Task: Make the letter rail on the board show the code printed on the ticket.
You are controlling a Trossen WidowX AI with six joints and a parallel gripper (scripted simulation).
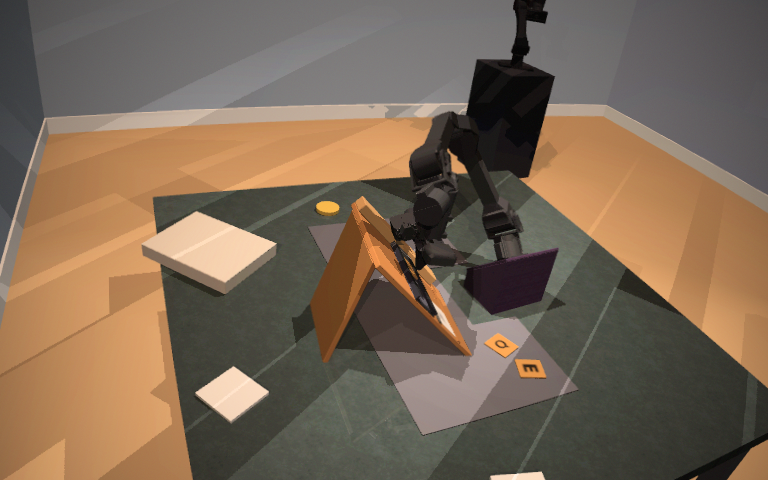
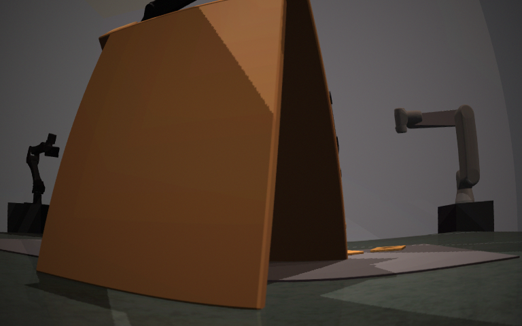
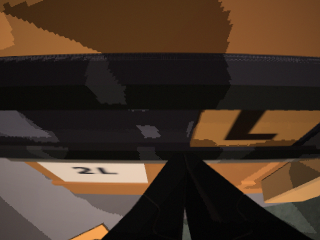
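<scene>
Now: gripper tip 260 mm to the left of the orange tile marked 2, 160 mm above it and 60 mm past it. The rest, counted from my gripper tip: white ticket 90 mm below, 70 mm to the left, 30 mm behind; then cream box 420 mm to the right, 350 mm ahead, 150 mm below; then grey mat 160 mm below, 130 mm behind, 70 mm to the right.
</scene>
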